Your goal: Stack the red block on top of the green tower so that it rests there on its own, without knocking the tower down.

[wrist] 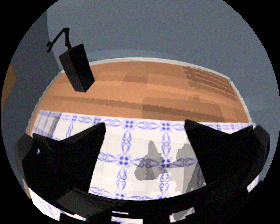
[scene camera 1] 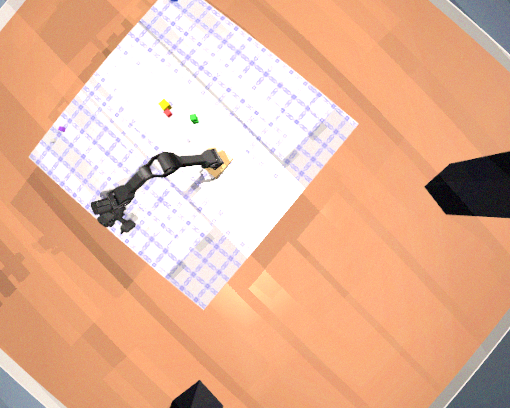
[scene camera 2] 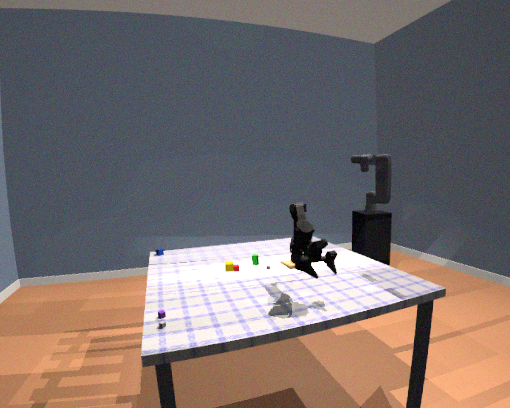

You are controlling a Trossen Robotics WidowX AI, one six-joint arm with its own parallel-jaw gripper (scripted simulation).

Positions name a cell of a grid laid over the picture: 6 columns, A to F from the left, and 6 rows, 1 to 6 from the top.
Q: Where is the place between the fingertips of my gripper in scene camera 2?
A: At D5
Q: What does my gripper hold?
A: Nothing.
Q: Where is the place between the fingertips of my gripper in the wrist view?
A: At D4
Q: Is my gripper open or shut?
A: Open.
